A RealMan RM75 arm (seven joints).
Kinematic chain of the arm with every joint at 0, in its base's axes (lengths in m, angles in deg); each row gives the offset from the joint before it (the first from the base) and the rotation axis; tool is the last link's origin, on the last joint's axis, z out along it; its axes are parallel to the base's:
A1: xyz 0 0 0.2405 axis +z
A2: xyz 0 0 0 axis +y
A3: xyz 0 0 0.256 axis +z
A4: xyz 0 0 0 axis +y
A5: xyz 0 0 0.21 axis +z
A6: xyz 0 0 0 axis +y
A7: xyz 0 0 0.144 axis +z
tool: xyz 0 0 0
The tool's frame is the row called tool.
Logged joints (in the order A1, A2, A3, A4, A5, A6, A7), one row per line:
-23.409, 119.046, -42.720, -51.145, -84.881, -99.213, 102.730
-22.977, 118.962, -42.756, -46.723, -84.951, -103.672, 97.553
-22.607, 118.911, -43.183, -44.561, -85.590, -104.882, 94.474
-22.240, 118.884, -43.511, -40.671, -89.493, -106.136, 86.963
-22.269, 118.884, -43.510, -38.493, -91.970, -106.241, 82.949
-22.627, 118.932, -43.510, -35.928, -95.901, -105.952, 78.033
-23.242, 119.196, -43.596, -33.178, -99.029, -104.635, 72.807
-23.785, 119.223, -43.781, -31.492, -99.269, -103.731, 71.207
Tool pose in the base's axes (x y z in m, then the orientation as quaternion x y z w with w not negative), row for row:
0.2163, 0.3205, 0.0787, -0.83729, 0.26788, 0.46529, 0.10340
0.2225, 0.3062, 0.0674, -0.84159, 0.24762, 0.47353, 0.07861
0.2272, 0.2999, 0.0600, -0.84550, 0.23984, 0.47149, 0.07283
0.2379, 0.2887, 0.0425, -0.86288, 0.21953, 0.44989, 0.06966
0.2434, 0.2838, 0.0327, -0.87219, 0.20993, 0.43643, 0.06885
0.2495, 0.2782, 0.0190, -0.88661, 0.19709, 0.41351, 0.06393
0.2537, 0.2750, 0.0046, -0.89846, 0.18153, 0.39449, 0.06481
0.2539, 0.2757, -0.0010, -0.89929, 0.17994, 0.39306, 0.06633
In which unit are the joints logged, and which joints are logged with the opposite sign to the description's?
The joints are logged in degrees. Opposite sign: A1.
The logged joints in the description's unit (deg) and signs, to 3 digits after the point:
23.409, 119.046, -42.720, -51.145, -84.881, -99.213, 102.730
22.977, 118.962, -42.756, -46.723, -84.951, -103.672, 97.553
22.607, 118.911, -43.183, -44.561, -85.590, -104.882, 94.474
22.240, 118.884, -43.511, -40.671, -89.493, -106.136, 86.963
22.269, 118.884, -43.510, -38.493, -91.970, -106.241, 82.949
22.627, 118.932, -43.510, -35.928, -95.901, -105.952, 78.033
23.242, 119.196, -43.596, -33.178, -99.029, -104.635, 72.807
23.785, 119.223, -43.781, -31.492, -99.269, -103.731, 71.207

